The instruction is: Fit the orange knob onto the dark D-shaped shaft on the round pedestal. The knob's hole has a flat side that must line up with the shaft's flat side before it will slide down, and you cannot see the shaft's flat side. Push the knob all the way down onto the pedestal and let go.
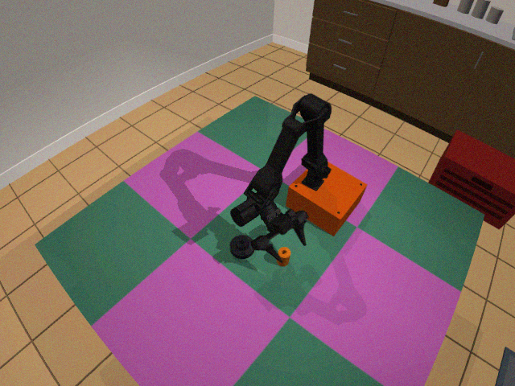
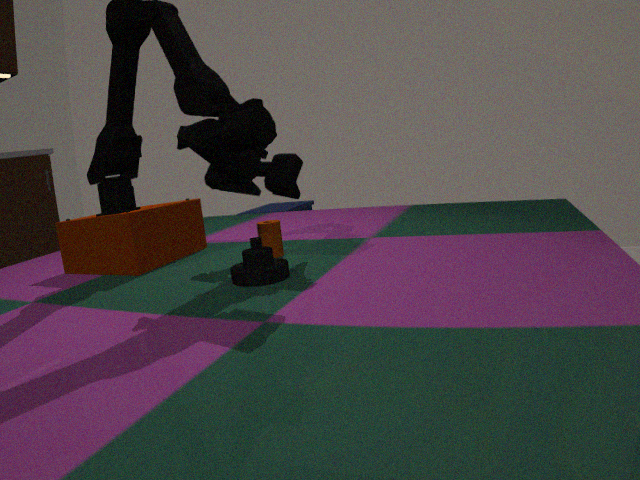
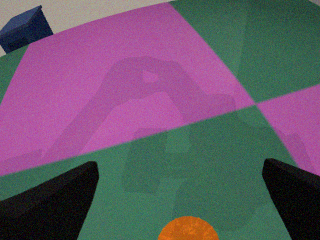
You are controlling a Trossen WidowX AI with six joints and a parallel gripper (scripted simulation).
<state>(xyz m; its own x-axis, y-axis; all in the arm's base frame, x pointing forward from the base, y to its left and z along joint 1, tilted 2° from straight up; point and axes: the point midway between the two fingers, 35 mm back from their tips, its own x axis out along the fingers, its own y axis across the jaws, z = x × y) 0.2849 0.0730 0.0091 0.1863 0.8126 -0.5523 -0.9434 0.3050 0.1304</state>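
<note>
My gripper tip is now 10 mm past the orange knob, 40 mm to the left of it and 70 mm above it. The rest, counted from my gripper tip: pedestal: 30 mm ahead, 180 mm to the right, 70 mm below.
</note>
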